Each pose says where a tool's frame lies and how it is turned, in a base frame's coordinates. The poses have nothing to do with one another.
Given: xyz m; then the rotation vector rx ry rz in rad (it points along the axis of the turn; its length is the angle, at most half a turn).
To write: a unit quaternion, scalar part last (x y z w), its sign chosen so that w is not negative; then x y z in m. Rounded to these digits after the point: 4 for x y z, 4 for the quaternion.
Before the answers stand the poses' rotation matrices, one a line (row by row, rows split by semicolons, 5 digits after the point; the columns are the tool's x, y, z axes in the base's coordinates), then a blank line. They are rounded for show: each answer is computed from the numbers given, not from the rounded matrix.
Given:
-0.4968, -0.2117, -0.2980, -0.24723, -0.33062, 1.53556
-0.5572, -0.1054, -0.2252, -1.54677, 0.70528, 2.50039
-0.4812, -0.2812, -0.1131, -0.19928, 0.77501, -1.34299
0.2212, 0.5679, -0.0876, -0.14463, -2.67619, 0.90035
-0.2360, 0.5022, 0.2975, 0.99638, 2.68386, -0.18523
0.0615, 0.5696, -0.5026, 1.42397, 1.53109, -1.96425
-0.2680, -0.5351, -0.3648, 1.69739, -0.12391, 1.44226
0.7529, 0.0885, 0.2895, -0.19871, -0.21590, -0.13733
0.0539, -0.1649, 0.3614, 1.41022, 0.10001, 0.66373
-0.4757, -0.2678, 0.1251, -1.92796, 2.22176, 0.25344
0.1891, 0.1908, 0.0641, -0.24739, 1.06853, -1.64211
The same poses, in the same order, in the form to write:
0.00535 -0.93258 -0.36093; 0.99848 0.02478 -0.04922; 0.05484 -0.36012 0.93129
-0.47145 -0.33522 -0.81570; -0.14044 -0.88460 0.44471; -0.87064 0.32421 0.36996
0.02360 0.79632 0.60442; -0.92176 0.25140 -0.29522; -0.38704 -0.55016 0.73995
-0.94591 -0.00398 -0.32442; 0.19292 0.79704 -0.57228; 0.26085 -0.60391 -0.75316
-0.72624 0.65522 0.20800; 0.62043 0.75502 -0.21214; -0.29604 -0.02501 -0.95485
-0.47940 0.70447 -0.52336; 0.33557 -0.40389 -0.85104; -0.81091 -0.58361 -0.04277
0.32076 -0.57890 0.74966; 0.44255 -0.60817 -0.65900; 0.83741 0.54314 0.06112
0.96755 0.15620 -0.19862; -0.11368 0.97108 0.20995; 0.22567 -0.18056 0.95733
0.81696 -0.36766 0.44431; 0.48226 0.01305 -0.87593; 0.31625 0.92987 0.18796
-0.13700 -0.99011 0.03031; -0.95784 0.14022 0.25075; -0.25252 0.00532 -0.96758
-0.37116 0.67022 0.64269; -0.85909 0.01485 -0.51162; -0.35244 -0.74201 0.57026

-0.1110, -0.1484, 0.6894, 0.7003, -0.4968, -0.2117, -0.2980
-0.5107, 0.2329, 0.8255, 0.0590, -0.5572, -0.1054, -0.2252
-0.0898, 0.3492, -0.6052, 0.7097, -0.4812, -0.2812, -0.1131
-0.0505, -0.9349, 0.3145, 0.1565, 0.2212, 0.5679, -0.0876
0.3441, 0.9268, -0.0640, 0.1360, -0.2360, 0.5022, 0.2975
0.4917, 0.5287, -0.6783, 0.1360, 0.0615, 0.5696, -0.5026
0.6833, -0.0499, 0.5806, 0.4398, -0.2680, -0.5351, -0.3648
-0.0989, -0.1075, -0.0684, 0.9869, 0.7529, 0.0885, 0.2895
0.6356, 0.0451, 0.2991, 0.7103, 0.0539, -0.1649, 0.3614
-0.6501, 0.7491, 0.0855, 0.0944, -0.4757, -0.2678, 0.1251
-0.1046, 0.4516, -0.6940, 0.5509, 0.1891, 0.1908, 0.0641

